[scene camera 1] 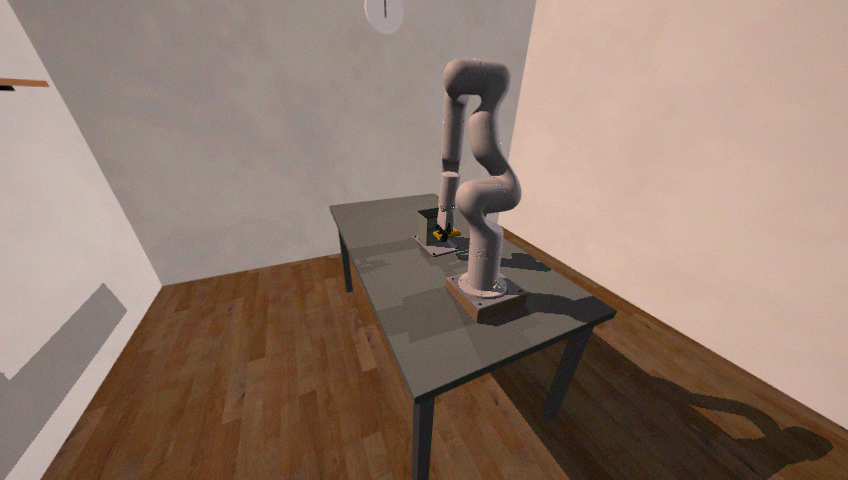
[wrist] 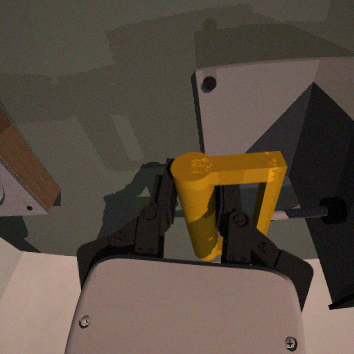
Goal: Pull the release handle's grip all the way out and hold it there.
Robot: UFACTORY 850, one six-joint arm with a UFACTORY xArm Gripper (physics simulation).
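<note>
The release handle (scene camera 1: 455,233) (wrist: 247,168) is a yellow D-shaped frame with a thick round grip bar. In the wrist view its back bar is well apart from the dark housing (scene camera 1: 429,228) (wrist: 325,165), and a length of pale rod (wrist: 302,213) shows between the handle and the black collar (wrist: 333,211). My gripper (scene camera 1: 445,235) (wrist: 196,172) is shut on the grip bar, one finger outside it and the other inside the handle's opening. The lower end of the grip bar is partly hidden by the gripper body.
The housing stands on a pale base plate (scene camera 1: 442,250) (wrist: 250,100) with bolts at its corners, on the grey-green table (scene camera 1: 380,237). The arm's wood-sided base block (scene camera 1: 499,306) (wrist: 30,165) stands nearer the table's front end, at the left in the wrist view.
</note>
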